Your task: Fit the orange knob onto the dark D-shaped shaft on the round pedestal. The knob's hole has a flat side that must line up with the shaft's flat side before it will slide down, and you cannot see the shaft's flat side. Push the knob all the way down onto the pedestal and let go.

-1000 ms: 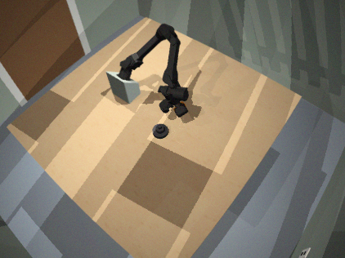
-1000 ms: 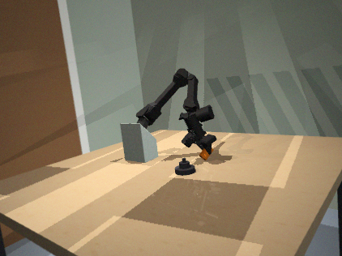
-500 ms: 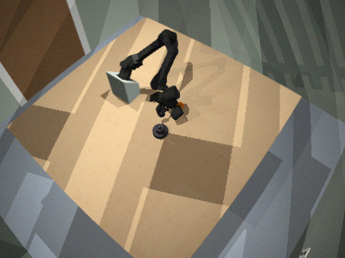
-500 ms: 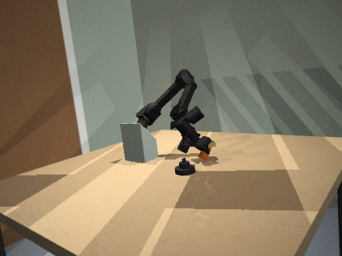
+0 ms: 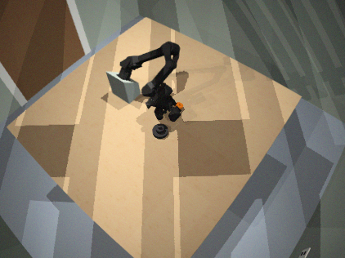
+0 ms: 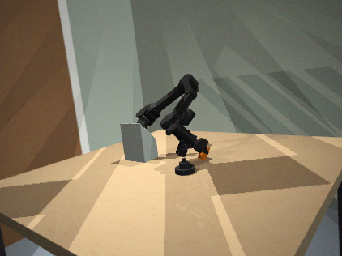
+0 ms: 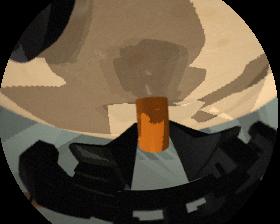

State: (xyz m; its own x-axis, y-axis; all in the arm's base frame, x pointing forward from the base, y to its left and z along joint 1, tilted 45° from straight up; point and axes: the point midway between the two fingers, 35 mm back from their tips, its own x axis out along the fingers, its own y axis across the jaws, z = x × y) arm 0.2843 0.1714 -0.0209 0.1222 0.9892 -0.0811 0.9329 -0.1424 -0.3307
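Right now my gripper tip is 10 mm to the left of the orange knob. From my gripper tip the other things lie so: dark round pedestal 30 mm ahead, 170 mm to the right.
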